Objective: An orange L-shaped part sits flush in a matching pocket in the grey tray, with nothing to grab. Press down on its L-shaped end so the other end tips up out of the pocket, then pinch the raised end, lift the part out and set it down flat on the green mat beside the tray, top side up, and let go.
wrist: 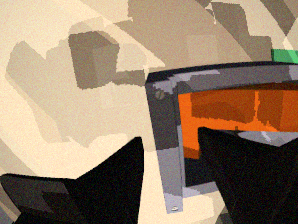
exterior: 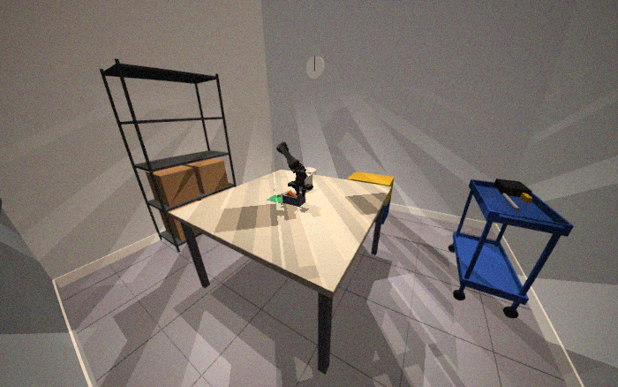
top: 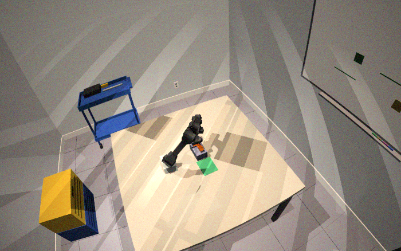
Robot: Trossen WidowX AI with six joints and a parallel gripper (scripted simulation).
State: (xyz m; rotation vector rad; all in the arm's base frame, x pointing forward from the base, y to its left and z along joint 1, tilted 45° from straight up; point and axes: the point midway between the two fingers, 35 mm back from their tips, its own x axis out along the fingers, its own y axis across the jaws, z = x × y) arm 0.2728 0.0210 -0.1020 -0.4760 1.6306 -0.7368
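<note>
My gripper tip is 4 cm to the left of the orange L-shaped part, 2 cm above it and 1 cm past it. Round my gripper tip: green mat (22 cm to the right, 8 cm below, 2 cm behind).
</note>
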